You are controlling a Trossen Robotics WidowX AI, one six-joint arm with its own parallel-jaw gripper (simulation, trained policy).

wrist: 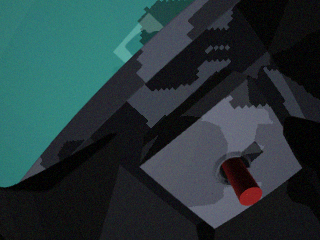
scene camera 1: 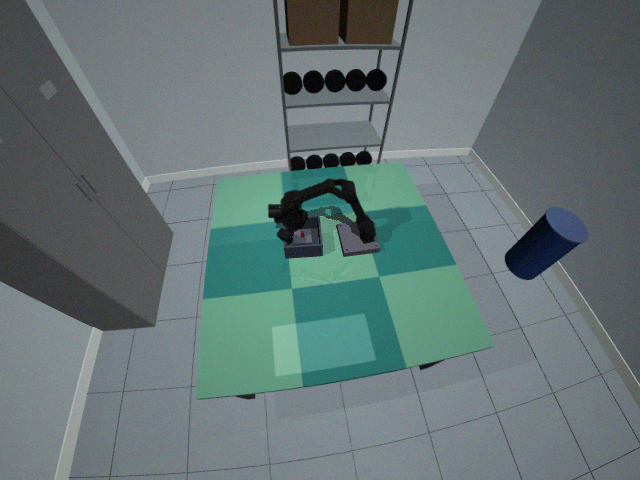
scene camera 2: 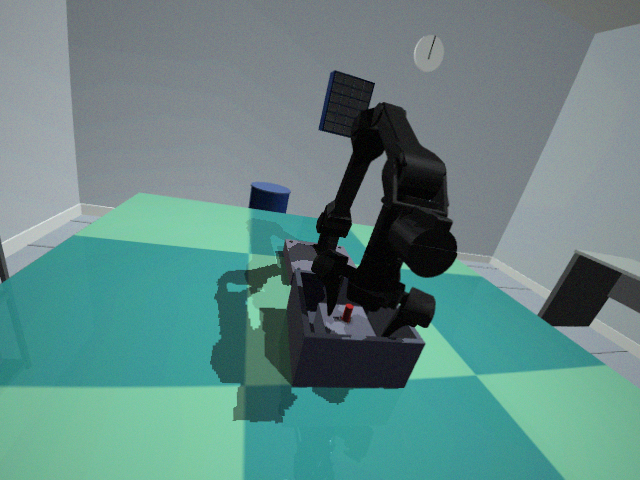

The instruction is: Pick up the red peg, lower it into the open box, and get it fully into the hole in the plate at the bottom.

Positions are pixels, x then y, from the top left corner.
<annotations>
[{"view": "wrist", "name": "my gripper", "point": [204, 133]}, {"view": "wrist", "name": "box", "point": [188, 51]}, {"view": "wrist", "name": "plate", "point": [228, 117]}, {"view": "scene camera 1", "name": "box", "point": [315, 249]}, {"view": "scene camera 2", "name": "my gripper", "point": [353, 328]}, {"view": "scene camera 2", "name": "box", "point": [326, 360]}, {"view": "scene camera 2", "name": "plate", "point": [359, 324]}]
</annotations>
